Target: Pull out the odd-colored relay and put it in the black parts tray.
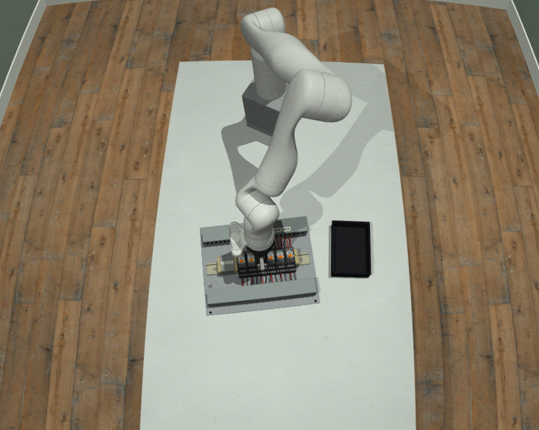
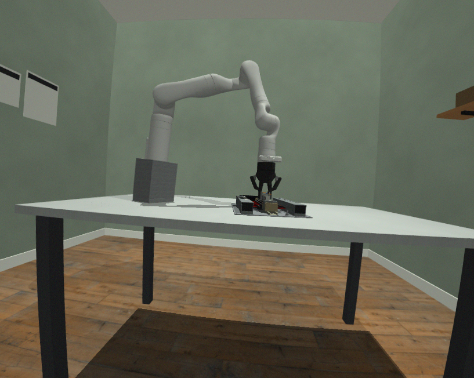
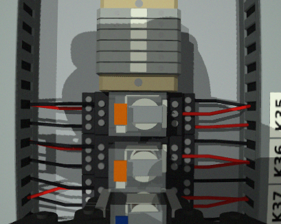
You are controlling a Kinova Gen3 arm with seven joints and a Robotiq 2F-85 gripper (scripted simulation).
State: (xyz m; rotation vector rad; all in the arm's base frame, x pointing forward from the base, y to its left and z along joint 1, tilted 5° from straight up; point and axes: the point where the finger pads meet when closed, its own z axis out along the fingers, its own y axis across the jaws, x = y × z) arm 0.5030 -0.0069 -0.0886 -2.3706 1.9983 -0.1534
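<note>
The blue-button relay is 10 mm below my hand. Round my hand: black parts tray 50 mm behind, 260 mm to the left, 40 mm below; grey relay panel 10 mm to the right, 30 mm below.
</note>
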